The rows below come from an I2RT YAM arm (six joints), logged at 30 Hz.
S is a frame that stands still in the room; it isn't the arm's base.
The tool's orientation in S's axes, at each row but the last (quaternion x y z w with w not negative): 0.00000, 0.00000, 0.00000, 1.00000; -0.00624, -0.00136, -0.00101, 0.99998; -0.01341, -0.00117, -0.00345, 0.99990; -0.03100, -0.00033, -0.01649, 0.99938; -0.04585, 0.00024, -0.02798, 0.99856; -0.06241, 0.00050, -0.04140, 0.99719; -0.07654, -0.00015, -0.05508, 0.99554; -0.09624, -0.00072, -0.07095, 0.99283; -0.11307, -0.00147, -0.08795, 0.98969
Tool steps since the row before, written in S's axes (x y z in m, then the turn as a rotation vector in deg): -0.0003, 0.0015, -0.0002, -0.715, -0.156, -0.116; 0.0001, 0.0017, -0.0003, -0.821, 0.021, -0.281; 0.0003, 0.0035, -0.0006, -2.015, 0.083, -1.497; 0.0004, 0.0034, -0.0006, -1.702, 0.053, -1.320; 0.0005, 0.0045, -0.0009, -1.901, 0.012, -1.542; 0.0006, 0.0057, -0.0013, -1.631, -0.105, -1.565; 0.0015, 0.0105, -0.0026, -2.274, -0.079, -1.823; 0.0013, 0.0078, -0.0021, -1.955, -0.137, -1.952; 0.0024, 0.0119, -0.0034, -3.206, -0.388, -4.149
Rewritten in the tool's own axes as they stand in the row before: -0.0003, 0.0015, -0.0002, -0.715, -0.156, -0.116; 0.0001, 0.0017, -0.0003, -0.822, 0.023, -0.278; 0.0003, 0.0035, -0.0005, -2.019, 0.109, -1.490; 0.0003, 0.0034, -0.0004, -1.705, 0.079, -1.315; 0.0002, 0.0046, -0.0005, -1.902, 0.047, -1.540; 0.0001, 0.0058, -0.0006, -1.623, -0.044, -1.576; 0.0003, 0.0109, -0.0010, -2.267, -0.049, -1.832; 0.0002, 0.0082, -0.0006, -1.945, -0.036, -1.966; 0.0002, 0.0126, -0.0006, -3.184, -0.004, -4.184
